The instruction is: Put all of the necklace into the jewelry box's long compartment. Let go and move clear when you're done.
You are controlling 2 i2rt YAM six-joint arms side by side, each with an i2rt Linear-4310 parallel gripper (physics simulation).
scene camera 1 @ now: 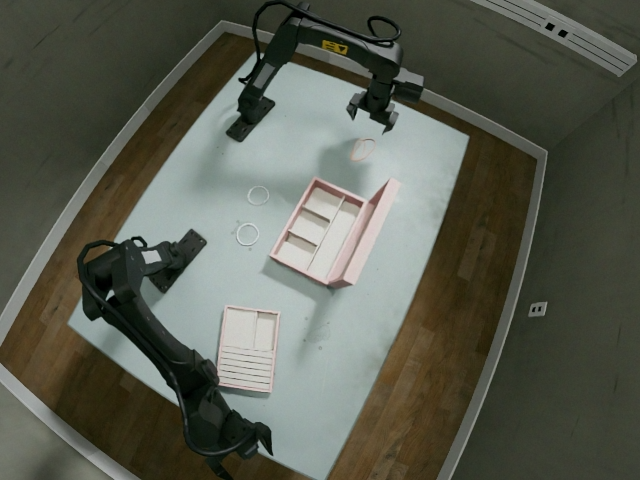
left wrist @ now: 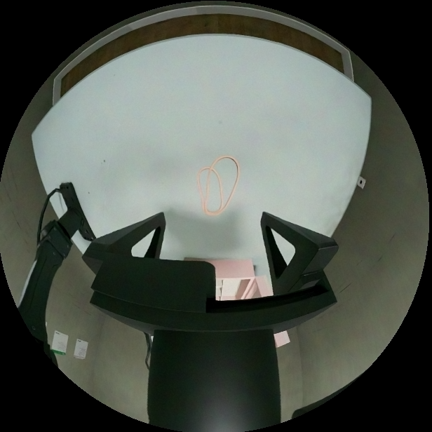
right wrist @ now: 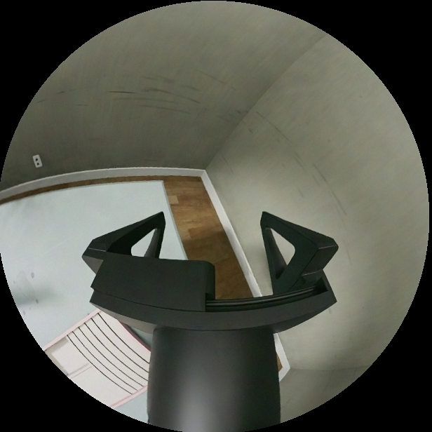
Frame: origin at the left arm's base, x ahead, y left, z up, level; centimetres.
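Where they show: left gripper, fingertip midpoint: (scene camera 1: 368, 126); right gripper, fingertip midpoint: (scene camera 1: 255, 470); left arm's base, origin of the base link: (scene camera 1: 251, 118); right arm's base, origin of the base link: (scene camera 1: 178, 260).
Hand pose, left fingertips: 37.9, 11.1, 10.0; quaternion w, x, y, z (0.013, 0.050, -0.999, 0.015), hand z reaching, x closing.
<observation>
Each offset is from my left fingertips to the top centre of the thing, as dx, dy, dz. "*": to the spot under its first point. Level surfaces: height alone.
The necklace {* -1.1, -5.4, -9.7} (scene camera 1: 352, 153) (left wrist: 237, 187), a thin salmon-pink cord in overlapping loops, lies on the table above the jewelry box in scene camera 1. The pink jewelry box (scene camera 1: 296, 266) (left wrist: 232, 268) stands with its lid {* +17.6, -32.9, +12.0} (scene camera 1: 375, 232) open; its long compartment {* +9.1, -33.1, -9.4} (scene camera 1: 334, 240) runs beside the lid, next to several smaller compartments. My left gripper (scene camera 1: 368, 122) (left wrist: 212, 216) is open and empty, above the table near the necklace, apart from it. My right gripper (scene camera 1: 247, 461) (right wrist: 212, 216) is open and empty at the bottom of scene camera 1, near the table's lower edge, far from the necklace.
Two white rings {-17.7, -33.4, -9.7} (scene camera 1: 248, 199) {-13.0, -45.1, -9.6} (scene camera 1: 237, 235) lie on the table {dz -10.0} (scene camera 1: 305, 310) to the left of the box in scene camera 1. A pink-rimmed tray {+5.7, -71.1, -7.4} (scene camera 1: 275, 335) (right wrist: 145, 346) with slots and two compartments lies below them, beside the right arm.
</observation>
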